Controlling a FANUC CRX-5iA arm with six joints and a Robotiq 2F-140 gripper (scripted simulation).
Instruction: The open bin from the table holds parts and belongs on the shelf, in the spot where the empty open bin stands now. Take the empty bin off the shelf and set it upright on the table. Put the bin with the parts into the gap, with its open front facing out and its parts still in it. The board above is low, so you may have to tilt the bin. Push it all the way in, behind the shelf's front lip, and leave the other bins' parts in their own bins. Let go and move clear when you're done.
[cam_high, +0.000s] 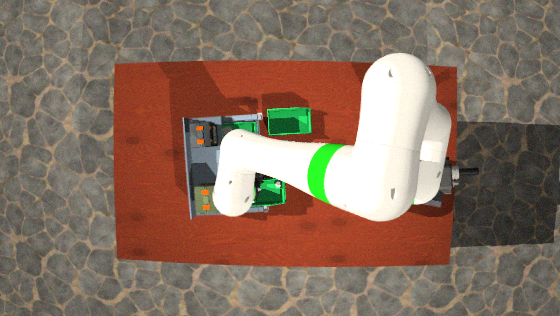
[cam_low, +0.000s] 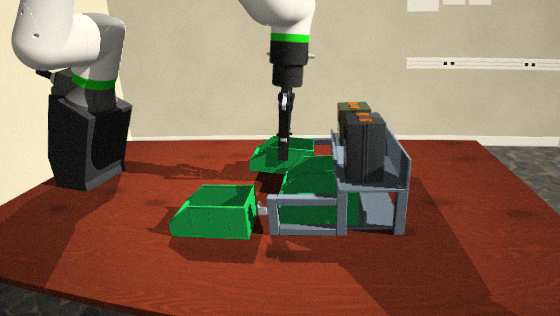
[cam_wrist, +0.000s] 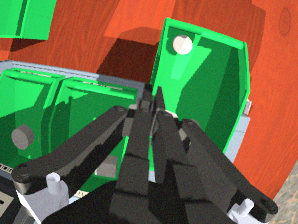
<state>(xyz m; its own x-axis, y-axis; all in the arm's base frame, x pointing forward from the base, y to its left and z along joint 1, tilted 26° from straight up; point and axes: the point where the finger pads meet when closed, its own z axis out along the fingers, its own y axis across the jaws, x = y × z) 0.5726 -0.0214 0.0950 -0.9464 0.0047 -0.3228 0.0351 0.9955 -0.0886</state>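
My gripper is now 11 cm short of the grey shelf, 7 cm to the left of it and 3 cm above it.
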